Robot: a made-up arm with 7 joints.
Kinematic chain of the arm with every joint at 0, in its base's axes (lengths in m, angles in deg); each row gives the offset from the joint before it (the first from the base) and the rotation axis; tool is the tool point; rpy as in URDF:
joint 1: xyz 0.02 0.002 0.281 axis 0 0.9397 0.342
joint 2: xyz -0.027 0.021 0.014 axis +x
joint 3: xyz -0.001 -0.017 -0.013 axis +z
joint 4: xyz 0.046 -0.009 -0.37 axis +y
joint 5: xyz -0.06 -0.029 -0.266 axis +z
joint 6: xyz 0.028 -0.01 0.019 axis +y
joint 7: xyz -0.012 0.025 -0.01 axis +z
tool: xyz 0 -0.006 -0.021 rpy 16.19 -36.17 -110.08
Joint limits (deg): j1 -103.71..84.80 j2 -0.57..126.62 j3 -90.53..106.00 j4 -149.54..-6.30 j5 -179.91..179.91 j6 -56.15..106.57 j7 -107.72..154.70
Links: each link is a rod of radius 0.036 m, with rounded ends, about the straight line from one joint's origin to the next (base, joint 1, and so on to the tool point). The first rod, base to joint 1, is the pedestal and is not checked.
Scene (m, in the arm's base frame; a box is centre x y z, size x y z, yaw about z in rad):
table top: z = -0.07
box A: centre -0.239 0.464 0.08 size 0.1 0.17 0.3 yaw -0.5
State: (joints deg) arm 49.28 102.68 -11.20 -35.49 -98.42 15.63 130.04
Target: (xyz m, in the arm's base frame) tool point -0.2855 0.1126 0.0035
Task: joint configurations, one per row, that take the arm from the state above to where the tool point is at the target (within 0.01 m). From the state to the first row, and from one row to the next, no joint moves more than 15 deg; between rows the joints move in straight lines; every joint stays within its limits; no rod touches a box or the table.
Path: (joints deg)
1: 53.29 104.43 -11.37 -50.35 -95.92 17.60 128.90
2: 57.30 106.17 -11.53 -65.21 -93.41 19.56 127.76
3: 61.31 107.92 -11.70 -80.06 -90.91 21.53 126.61
4: 65.33 109.66 -11.87 -94.92 -88.41 23.50 125.47
5: 69.34 111.41 -12.03 -109.78 -85.91 25.46 124.33
6: 74.49 105.31 -15.47 -123.03 -84.01 29.59 129.07
7: 79.65 99.22 -18.91 -136.29 -82.12 33.72 133.81
8: 84.80 93.12 -22.36 -149.54 -80.22 37.85 138.54
9: 80.28 81.28 -27.65 -138.35 -85.22 30.37 136.14
10: 75.76 69.43 -32.95 -127.15 -90.21 22.90 133.74
11: 71.23 57.58 -38.25 -115.96 -95.21 15.43 131.33

